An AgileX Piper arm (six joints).
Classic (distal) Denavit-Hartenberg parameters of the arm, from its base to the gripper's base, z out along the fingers. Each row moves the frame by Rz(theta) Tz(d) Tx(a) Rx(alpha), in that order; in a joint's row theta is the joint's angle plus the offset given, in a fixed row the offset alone. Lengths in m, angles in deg.
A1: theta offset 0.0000  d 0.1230  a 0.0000  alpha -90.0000
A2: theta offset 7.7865  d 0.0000  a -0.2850  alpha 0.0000
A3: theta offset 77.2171  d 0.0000  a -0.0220  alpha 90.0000
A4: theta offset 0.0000  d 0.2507  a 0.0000  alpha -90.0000
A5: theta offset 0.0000  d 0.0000  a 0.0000  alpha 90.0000
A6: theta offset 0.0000  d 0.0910  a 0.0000  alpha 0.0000
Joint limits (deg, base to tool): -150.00..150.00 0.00..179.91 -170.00..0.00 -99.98..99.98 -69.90..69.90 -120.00..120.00
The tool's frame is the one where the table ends.
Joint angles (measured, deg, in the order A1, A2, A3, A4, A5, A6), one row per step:
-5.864 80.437 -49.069 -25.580 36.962 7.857
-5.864 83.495 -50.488 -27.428 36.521 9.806
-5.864 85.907 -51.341 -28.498 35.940 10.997
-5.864 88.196 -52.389 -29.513 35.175 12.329
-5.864 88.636 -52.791 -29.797 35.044 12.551
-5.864 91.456 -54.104 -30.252 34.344 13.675
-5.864 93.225 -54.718 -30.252 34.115 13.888
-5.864 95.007 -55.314 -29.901 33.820 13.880
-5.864 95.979 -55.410 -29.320 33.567 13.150
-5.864 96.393 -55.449 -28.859 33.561 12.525
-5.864 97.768 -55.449 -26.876 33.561 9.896
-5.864 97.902 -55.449 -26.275 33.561 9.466
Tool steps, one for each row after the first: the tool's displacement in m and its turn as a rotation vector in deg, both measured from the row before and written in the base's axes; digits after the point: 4 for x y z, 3 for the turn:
0.0111 -0.0025 -0.0069 -0.564 0.786 -0.622
0.0081 -0.0014 -0.0072 -0.189 0.739 -0.254
0.0085 -0.0012 -0.0060 -0.074 0.205 -0.299
0.0023 -0.0004 -0.0002 -0.125 -0.127 0.013
0.0099 -0.0009 -0.0084 0.351 0.548 -0.419
0.0050 -0.0004 -0.0067 0.245 0.876 -0.086
0.0049 0.0000 -0.0072 0.464 0.890 -0.067
0.0018 0.0004 -0.0051 0.339 0.826 0.405
0.0006 0.0003 -0.0023 0.184 0.522 0.282
0.0012 0.0014 -0.0084 0.807 1.982 1.155
0.0000 0.0005 -0.0009 0.345 0.206 0.022

